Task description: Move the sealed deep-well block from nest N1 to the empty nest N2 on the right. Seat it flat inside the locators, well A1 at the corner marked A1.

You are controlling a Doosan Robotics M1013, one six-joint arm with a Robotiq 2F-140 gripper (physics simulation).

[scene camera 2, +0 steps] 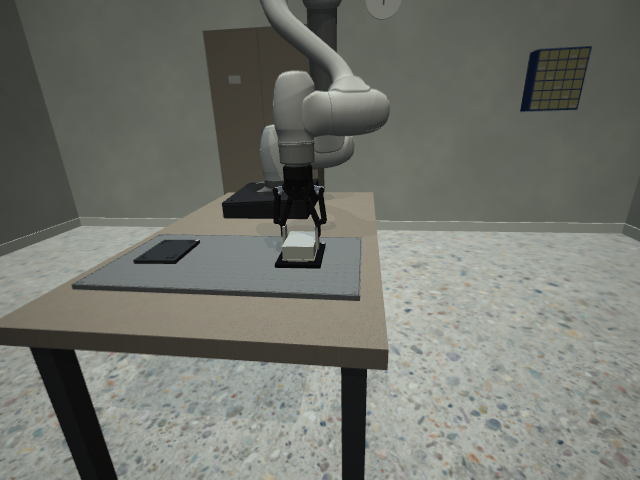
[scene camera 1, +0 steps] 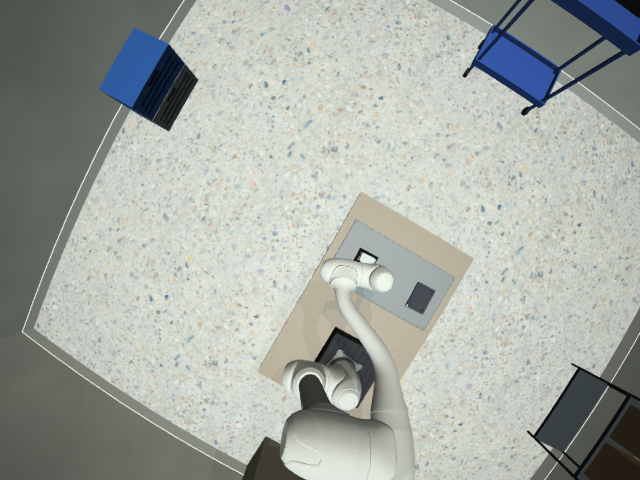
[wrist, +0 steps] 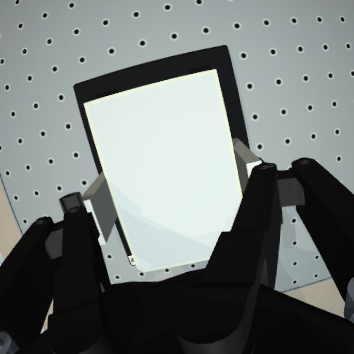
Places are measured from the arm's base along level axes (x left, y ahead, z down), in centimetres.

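Pixels of known places: gripper, fingertip midpoint: (wrist: pixel 173 170); arm's base, link origin: (scene camera 1: pixel 340 367).
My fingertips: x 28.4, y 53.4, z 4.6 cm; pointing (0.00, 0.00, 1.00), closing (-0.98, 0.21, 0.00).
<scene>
Ahead of a thing's pixels: the offset from my fingertips to its top centre. Level surfaces: height alone.
The white sealed deep-well block @[dx +0.0, dy +0.0, dz -2.7 cm] (scene camera 1: pixel 366 257) (scene camera 2: pixel 299 249) (wrist: pixel 165 170) sits in the black nest N1 @[dx +0.0, dy +0.0, dz +1.2 cm] (scene camera 2: pixel 298 265) (wrist: pixel 155 75). It looks level, with the nest's dark rim showing along its far and side edges. My gripper (scene camera 2: pixel 300 232) (wrist: pixel 173 170) is shut on the block, one grey pad against each long side; in scene camera 1 the wrist hides it. A small white corner mark @[dx +3.7, dy -8.5, dz +1.5 cm] (wrist: pixel 132 260) shows by the block's near left corner in the wrist view, too small to read. Nest N2 @[dx -39.6, dy +7.1, dz +1.2 cm] (scene camera 1: pixel 420 298) (scene camera 2: pixel 166 250) is a flat, dark, empty tray.
Both nests lie on the grey perforated plate @[dz +2.6 cm] (scene camera 1: pixel 398 258) (scene camera 2: pixel 232 279) (wrist: pixel 295 120) on the tan table @[dz +4.0 cm] (scene camera 1: pixel 413 224) (scene camera 2: pixel 206 315). The arm's black base plinth (scene camera 2: pixel 263 210) stands behind. A blue cart (scene camera 1: pixel 516 67) and a blue cabinet (scene camera 1: pixel 131 67) stand away on the floor.
</scene>
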